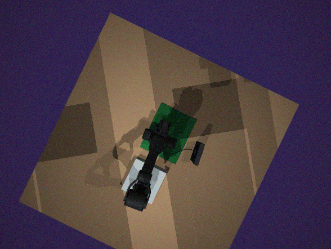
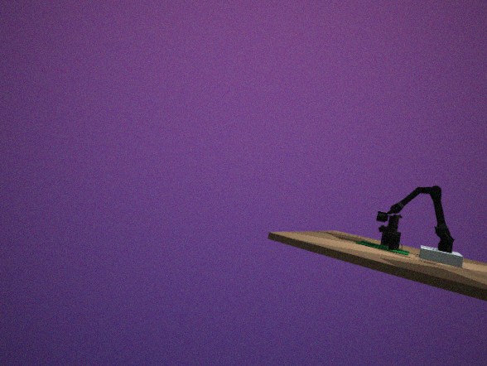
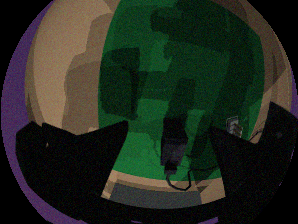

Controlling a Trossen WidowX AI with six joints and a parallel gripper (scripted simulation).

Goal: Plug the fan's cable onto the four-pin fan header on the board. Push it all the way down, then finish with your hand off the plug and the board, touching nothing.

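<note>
The pale four-pin header is 9 cm to the right of my gripper tip, 2 cm below it and 2 cm ahead of it. The rest, counted from my gripper tip: black fan (22 cm to the right, 5 cm ahead, 4 cm above); then dark plug (1 cm behind, 1 cm above); then green board (5 cm ahead, 3 cm to the right, 3 cm below).
</note>
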